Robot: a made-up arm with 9 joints. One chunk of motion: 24 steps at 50 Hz.
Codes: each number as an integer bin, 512 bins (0 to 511) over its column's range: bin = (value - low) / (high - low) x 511, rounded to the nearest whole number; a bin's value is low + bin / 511 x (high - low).
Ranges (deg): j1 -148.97..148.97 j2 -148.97..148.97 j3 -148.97..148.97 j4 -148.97..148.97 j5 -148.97..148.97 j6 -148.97..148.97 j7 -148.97..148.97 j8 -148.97..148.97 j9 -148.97..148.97
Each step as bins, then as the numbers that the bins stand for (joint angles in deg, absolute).
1 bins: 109 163 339 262 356 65 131 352 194
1 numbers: -85.42 -53.93 48.68 3.79 58.60 -111.07 -72.59 56.26 -35.86
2 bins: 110 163 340 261 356 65 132 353 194
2 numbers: -84.83 -53.93 49.27 3.21 58.60 -111.07 -72.01 56.85 -35.86
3 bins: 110 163 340 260 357 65 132 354 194
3 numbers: -84.83 -53.93 49.27 2.62 59.18 -111.07 -72.01 57.43 -35.86
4 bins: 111 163 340 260 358 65 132 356 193
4 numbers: -84.25 -53.93 49.27 2.62 59.76 -111.07 -72.01 58.60 -36.44
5 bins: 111 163 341 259 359 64 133 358 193
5 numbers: -84.25 -53.93 49.85 2.04 60.35 -111.65 -71.42 59.76 -36.44
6 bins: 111 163 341 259 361 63 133 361 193
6 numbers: -84.25 -53.93 49.85 2.04 61.51 -112.24 -71.42 61.51 -36.44
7 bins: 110 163 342 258 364 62 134 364 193
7 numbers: -84.83 -53.93 50.43 1.46 63.26 -112.82 -70.84 63.26 -36.44
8 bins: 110 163 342 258 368 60 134 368 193
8 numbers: -84.83 -53.93 50.43 1.46 65.59 -113.99 -70.84 65.59 -36.44
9 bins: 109 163 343 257 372 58 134 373 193
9 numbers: -85.42 -53.93 51.02 0.87 67.93 -115.15 -70.84 68.51 -36.44
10 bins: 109 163 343 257 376 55 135 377 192
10 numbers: -85.42 -53.93 51.02 0.87 70.26 -116.90 -70.26 70.84 -37.02
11 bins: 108 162 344 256 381 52 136 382 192
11 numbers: -86.00 -54.52 51.60 0.29 73.17 -118.65 -69.67 73.76 -37.02
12 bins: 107 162 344 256 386 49 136 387 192
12 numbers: -86.58 -54.52 51.60 0.29 76.09 -120.40 -69.67 76.67 -37.02
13 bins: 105 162 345 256 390 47 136 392 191
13 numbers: -87.75 -54.52 52.18 0.29 78.42 -121.57 -69.67 79.59 -37.61
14 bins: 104 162 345 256 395 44 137 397 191
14 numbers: -88.33 -54.52 52.18 0.29 81.34 -123.32 -69.09 82.50 -37.61
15 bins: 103 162 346 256 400 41 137 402 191
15 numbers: -88.92 -54.52 52.77 0.29 84.25 -125.06 -69.09 85.42 -37.61
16 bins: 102 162 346 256 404 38 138 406 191
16 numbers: -89.50 -54.52 52.77 0.29 86.58 -126.81 -68.51 87.75 -37.61
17 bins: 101 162 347 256 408 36 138 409 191
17 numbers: -90.08 -54.52 53.35 0.29 88.92 -127.98 -68.51 89.50 -37.61
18 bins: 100 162 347 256 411 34 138 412 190
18 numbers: -90.66 -54.52 53.35 0.29 90.66 -129.15 -68.51 91.25 -38.19
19 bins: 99 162 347 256 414 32 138 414 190
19 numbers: -91.25 -54.52 53.35 0.29 92.41 -130.31 -68.51 92.41 -38.19
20 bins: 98 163 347 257 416 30 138 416 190
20 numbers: -91.83 -53.93 53.35 0.87 93.58 -131.48 -68.51 93.58 -38.19
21 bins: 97 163 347 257 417 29 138 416 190
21 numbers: -92.41 -53.93 53.35 0.87 94.16 -132.06 -68.51 93.58 -38.19
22 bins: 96 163 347 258 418 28 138 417 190
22 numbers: -93.00 -53.93 53.35 1.46 94.75 -132.64 -68.51 94.16 -38.19
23 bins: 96 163 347 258 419 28 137 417 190
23 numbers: -93.00 -53.93 53.35 1.46 95.33 -132.64 -69.09 94.16 -38.19
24 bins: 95 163 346 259 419 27 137 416 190
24 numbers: -93.58 -53.93 52.77 2.04 95.33 -133.23 -69.09 93.58 -38.19
